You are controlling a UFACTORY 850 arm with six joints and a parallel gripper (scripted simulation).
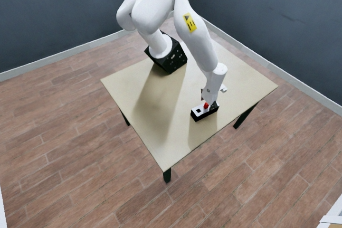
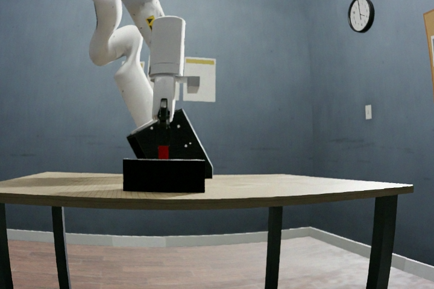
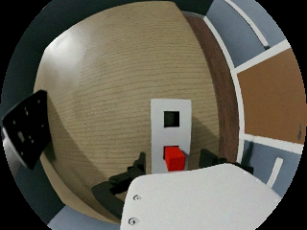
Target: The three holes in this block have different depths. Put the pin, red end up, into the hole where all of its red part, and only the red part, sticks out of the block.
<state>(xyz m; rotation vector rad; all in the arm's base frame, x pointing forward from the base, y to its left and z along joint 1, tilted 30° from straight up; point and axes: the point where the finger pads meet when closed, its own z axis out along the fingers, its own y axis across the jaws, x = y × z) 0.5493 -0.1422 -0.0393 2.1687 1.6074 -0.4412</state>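
The pin lies 20 mm below my hand. The rest, counted from my hand: black block (80 mm below).
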